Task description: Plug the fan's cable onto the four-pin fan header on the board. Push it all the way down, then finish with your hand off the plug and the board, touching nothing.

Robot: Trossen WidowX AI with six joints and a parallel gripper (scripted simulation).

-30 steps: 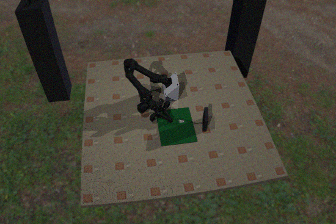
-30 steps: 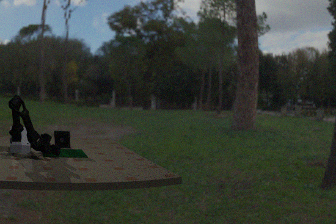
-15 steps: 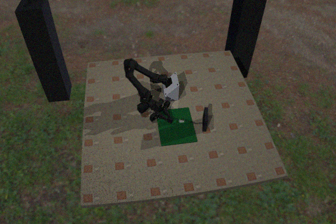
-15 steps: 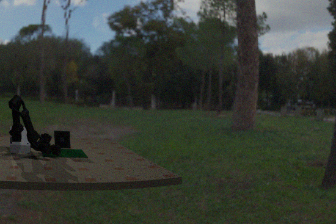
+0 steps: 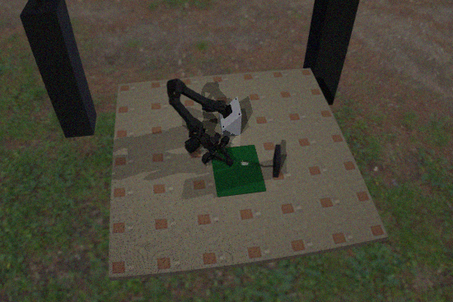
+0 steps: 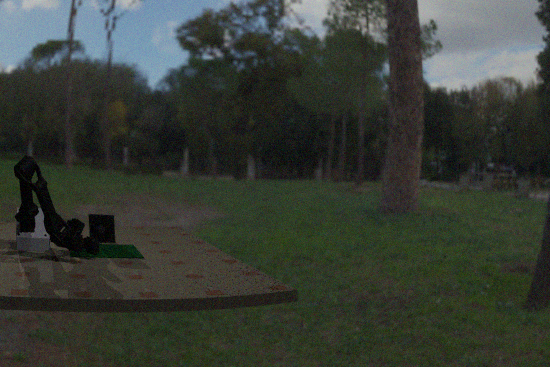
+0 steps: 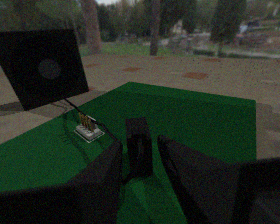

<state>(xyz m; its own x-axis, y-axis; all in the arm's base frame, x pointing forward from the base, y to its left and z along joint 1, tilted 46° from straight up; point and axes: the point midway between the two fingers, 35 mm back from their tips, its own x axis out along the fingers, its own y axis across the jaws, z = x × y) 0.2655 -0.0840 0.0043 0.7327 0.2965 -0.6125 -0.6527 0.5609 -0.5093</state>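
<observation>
My gripper tip is now 1 cm to the right of the dark plug, 1 cm short of it and 1 cm above it. Also, from my gripper tip: black fan 23 cm to the left, 6 cm ahead, 2 cm above; green board 5 cm below, 4 cm to the left, 4 cm ahead.
</observation>
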